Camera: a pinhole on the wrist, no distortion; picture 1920 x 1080 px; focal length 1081.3 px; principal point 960.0 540.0 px. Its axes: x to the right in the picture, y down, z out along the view. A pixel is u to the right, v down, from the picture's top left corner.
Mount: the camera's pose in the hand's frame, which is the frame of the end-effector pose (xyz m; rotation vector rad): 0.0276 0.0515 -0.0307 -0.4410 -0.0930 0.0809
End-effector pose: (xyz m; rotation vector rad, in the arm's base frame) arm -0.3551 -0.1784 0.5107 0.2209 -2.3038 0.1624
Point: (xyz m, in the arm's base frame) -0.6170 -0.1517 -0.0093
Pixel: 585.9 191.3
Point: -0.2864 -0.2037 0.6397
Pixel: behind the camera
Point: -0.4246 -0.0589 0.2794
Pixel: 353.4 537.8
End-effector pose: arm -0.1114 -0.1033 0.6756 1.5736 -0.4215 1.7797
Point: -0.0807 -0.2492 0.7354
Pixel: 977.2 331.1
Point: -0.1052 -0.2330 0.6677
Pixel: 449.6 391.3
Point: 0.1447 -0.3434 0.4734
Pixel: outside the picture
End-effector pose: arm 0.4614 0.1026 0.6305 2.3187 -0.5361 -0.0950
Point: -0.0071 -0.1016 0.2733
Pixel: 202.3 111.2
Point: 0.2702 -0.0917 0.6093
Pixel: 561.7 652.6
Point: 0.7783 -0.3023 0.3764
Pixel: outside the picture
